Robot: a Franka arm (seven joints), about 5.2 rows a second.
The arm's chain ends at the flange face. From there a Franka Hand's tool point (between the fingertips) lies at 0.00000 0.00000 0.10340 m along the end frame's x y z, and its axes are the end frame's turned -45 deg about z.
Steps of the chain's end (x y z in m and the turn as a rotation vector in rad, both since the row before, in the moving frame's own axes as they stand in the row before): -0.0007 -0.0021 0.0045 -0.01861 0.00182 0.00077; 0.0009 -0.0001 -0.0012 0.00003 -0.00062 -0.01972; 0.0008 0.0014 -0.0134 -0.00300 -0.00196 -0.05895; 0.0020 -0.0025 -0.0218 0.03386 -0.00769 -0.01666; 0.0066 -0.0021 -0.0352 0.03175 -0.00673 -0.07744; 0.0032 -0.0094 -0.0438 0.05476 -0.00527 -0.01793
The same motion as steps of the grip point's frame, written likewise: -0.0002 -0.0005 0.0045 -0.01445 -0.01187 0.00077; 0.0007 0.0005 -0.0012 0.00046 -0.00042 -0.01972; -0.0008 0.0016 -0.0134 -0.00074 -0.00351 -0.05895; 0.0051 -0.0034 -0.0219 0.02938 0.01850 -0.01666; 0.0079 0.0003 -0.0353 0.02721 0.01769 -0.07744; 0.0125 -0.0088 -0.0440 0.04245 0.03499 -0.01793
